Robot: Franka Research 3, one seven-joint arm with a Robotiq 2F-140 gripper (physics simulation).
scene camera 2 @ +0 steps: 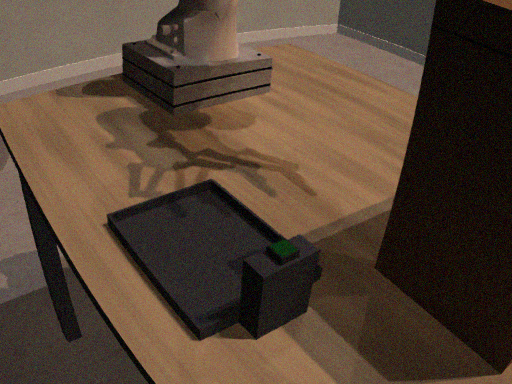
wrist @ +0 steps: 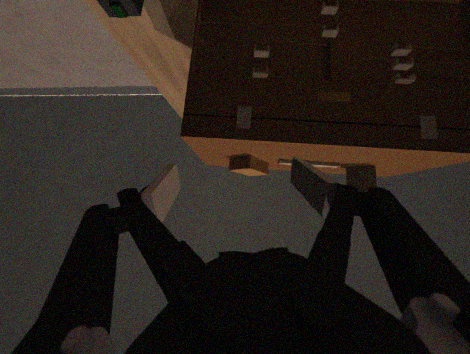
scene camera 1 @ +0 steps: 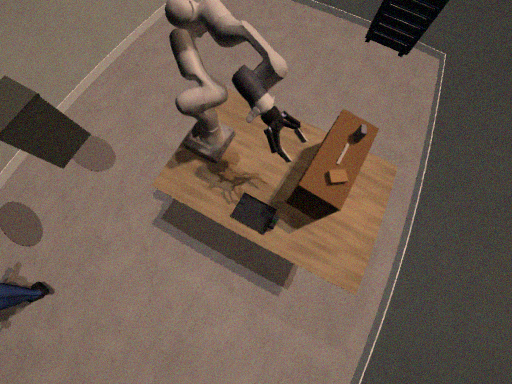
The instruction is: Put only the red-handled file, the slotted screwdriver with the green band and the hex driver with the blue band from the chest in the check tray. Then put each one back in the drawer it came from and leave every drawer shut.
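My gripper (scene camera 1: 296,150) (wrist: 235,172) is open and empty, raised in front of the chest, with its fingers spread wide. The brown chest (scene camera 1: 322,157) (scene camera 2: 450,175) (wrist: 295,100) stands on the table. In the wrist view its dark front shows several small pale handles, and no drawer visibly stands out, though the front is dim. The black check tray (scene camera 1: 252,212) (scene camera 2: 185,250) lies flat near the table edge, and no tool shows in it. The red-handled file, the slotted screwdriver and the hex driver do not show in these frames.
A dark block with a green top (scene camera 2: 283,249) (wrist: 118,9) stands at the tray's end. On the chest top are an orange-brown block (scene camera 1: 337,176) (wrist: 248,165), a pale strip (scene camera 1: 343,153) (wrist: 307,164) and a dark block (scene camera 1: 360,132) (wrist: 361,177). The wooden table (scene camera 1: 325,250) (scene camera 2: 345,130) bears the arm's base.
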